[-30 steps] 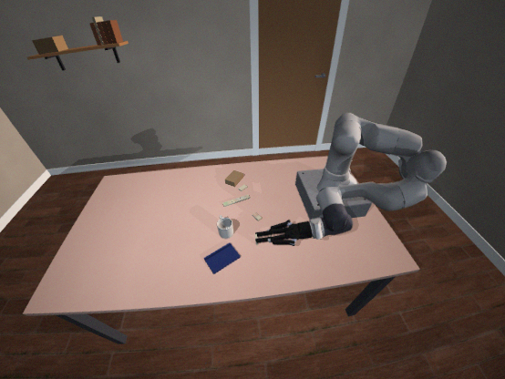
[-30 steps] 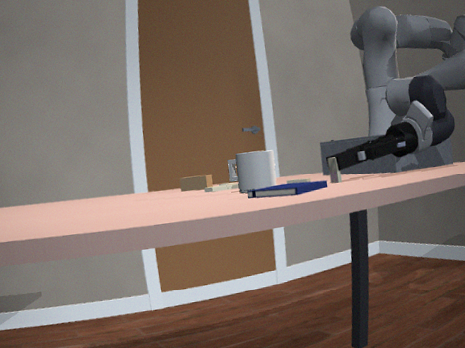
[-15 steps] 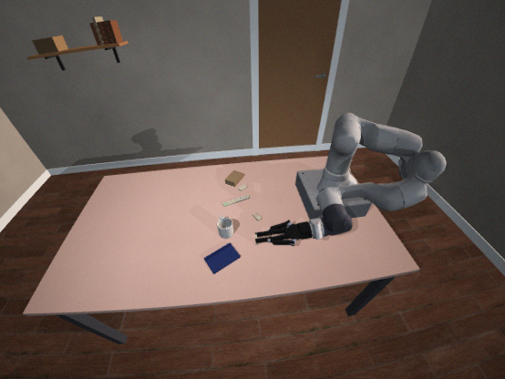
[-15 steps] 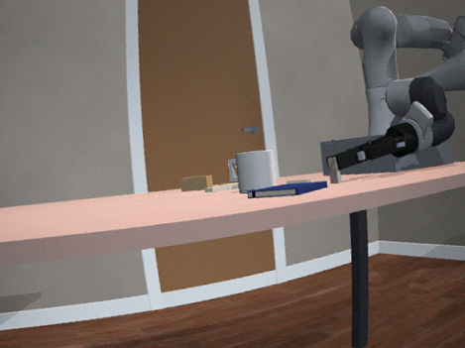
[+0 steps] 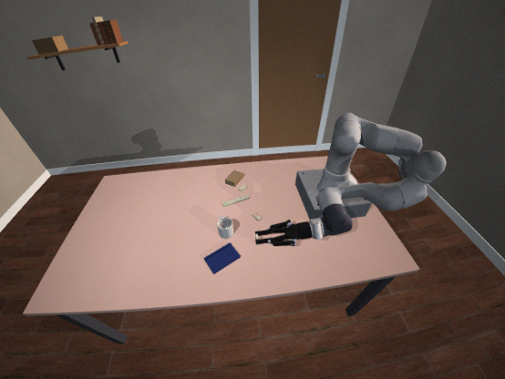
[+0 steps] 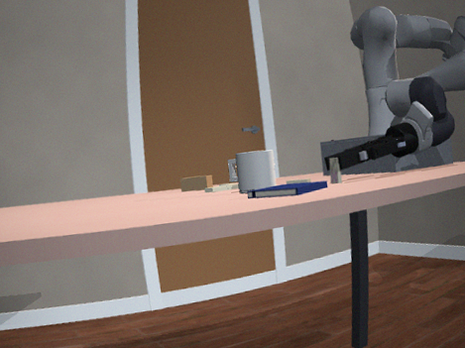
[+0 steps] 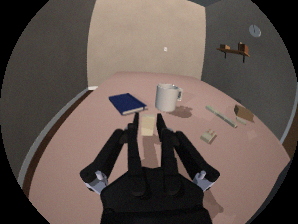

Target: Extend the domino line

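Right now my hand is 17 cm short of the white mug, 8 cm to the left of it and 1 cm above it. The rest, counted from my hand: blue book: 19 cm ahead, 6 cm to the left, 4 cm below; then wooden block: 48 cm to the right, 12 cm ahead, 3 cm below.
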